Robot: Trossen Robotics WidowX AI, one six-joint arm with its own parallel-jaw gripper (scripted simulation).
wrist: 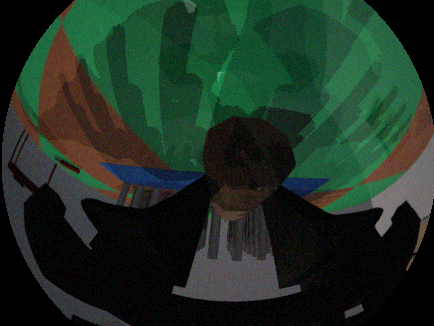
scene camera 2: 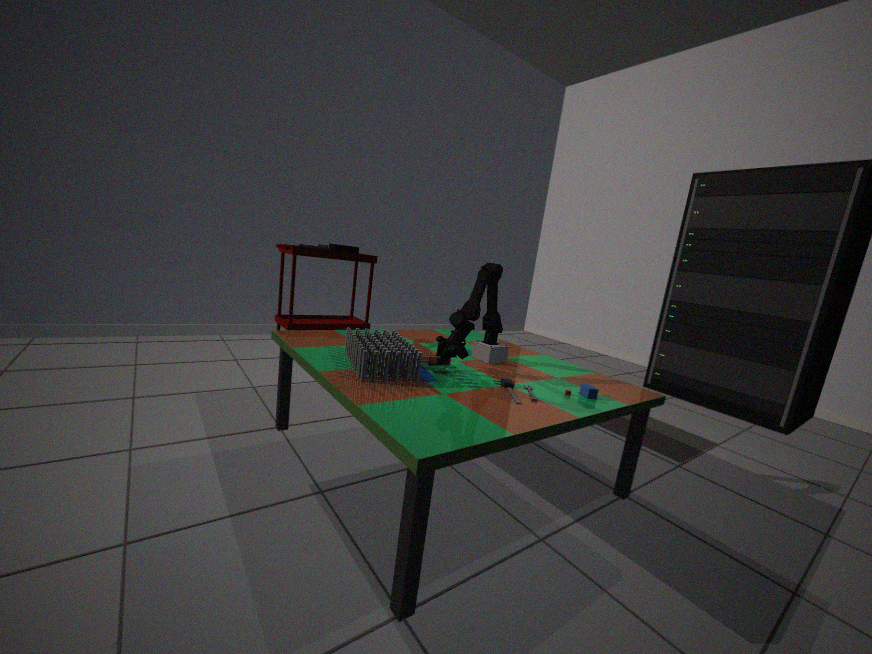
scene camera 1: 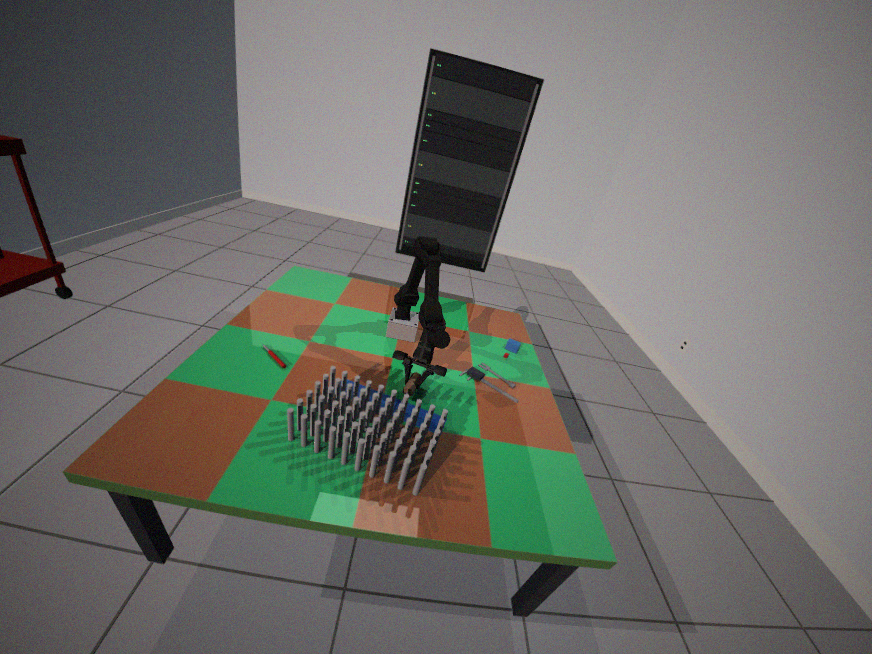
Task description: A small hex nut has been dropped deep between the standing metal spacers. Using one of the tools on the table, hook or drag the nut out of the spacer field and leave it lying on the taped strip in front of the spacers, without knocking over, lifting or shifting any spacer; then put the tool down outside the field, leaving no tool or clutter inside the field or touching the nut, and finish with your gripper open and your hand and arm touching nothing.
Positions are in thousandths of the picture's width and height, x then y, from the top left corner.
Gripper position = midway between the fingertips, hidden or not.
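Scene:
The gripper is visible in scene camera 1 (472, 593) and in scene camera 2 (502, 554), and the wrist view (545, 551) shows it as well.

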